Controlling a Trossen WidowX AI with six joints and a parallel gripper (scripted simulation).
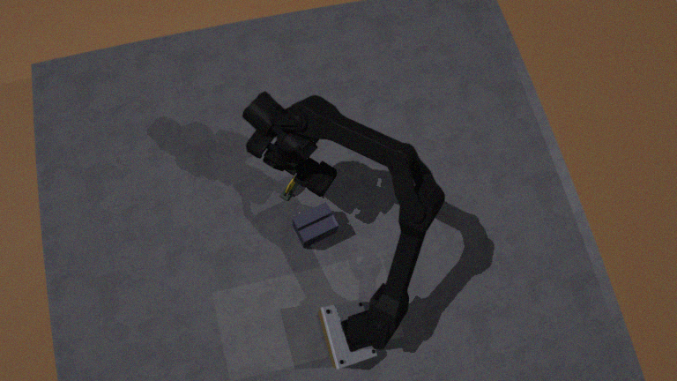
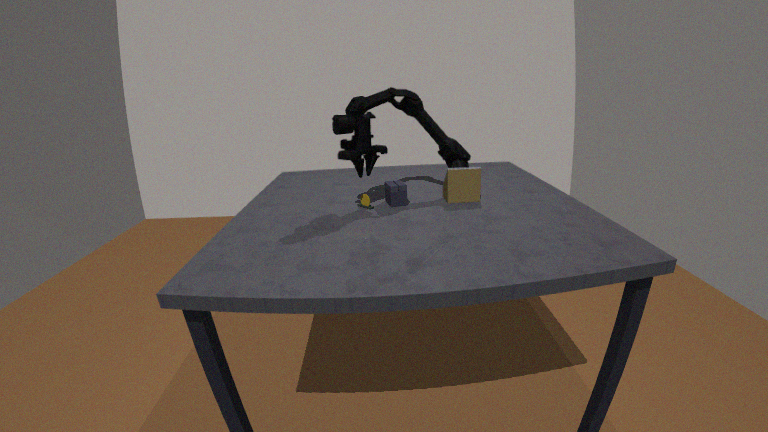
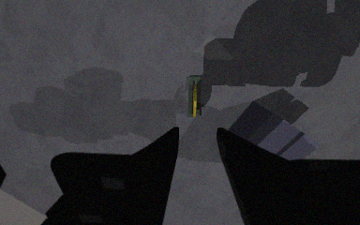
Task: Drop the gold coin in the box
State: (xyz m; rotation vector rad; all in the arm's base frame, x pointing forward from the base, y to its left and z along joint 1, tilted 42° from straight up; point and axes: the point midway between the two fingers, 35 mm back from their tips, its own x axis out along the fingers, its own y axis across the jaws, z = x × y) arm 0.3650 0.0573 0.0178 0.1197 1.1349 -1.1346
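Right now my gripper tip is 90 mm above the thin gold coin.
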